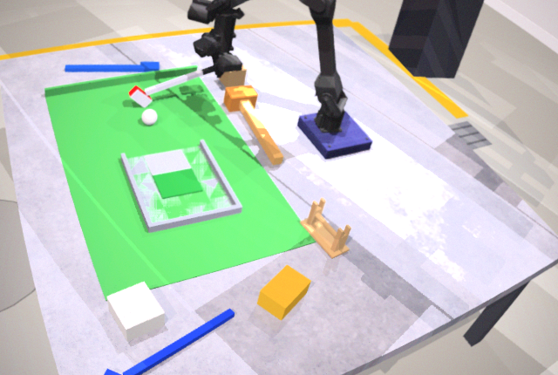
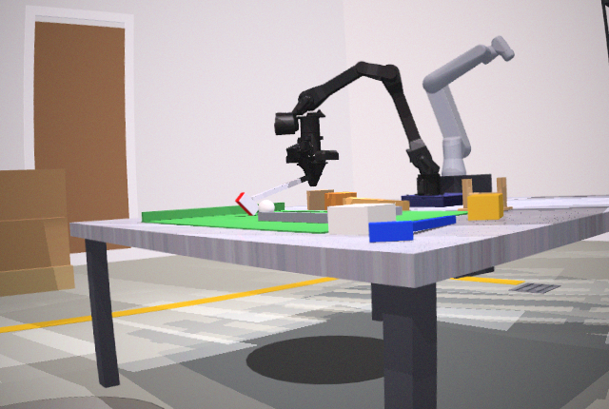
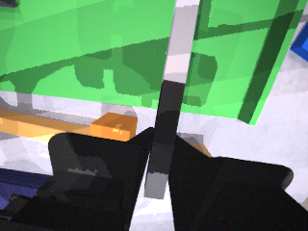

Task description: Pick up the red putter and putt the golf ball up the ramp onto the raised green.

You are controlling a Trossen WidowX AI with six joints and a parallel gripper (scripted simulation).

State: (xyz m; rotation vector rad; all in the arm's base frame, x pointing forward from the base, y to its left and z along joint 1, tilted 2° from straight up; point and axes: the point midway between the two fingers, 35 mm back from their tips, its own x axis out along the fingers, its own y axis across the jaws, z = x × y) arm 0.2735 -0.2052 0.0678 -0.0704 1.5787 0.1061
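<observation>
Now: the red putter 12 cm ahead of my gripper tip and 2 cm to the left of it. Round my gripper tip: white golf ball (21 cm ahead, 11 cm to the left, 5 cm below); tan block (8 cm to the right, 7 cm behind, 4 cm below); wooden putter stand (57 cm to the left, 12 cm behind, 4 cm below).
</observation>
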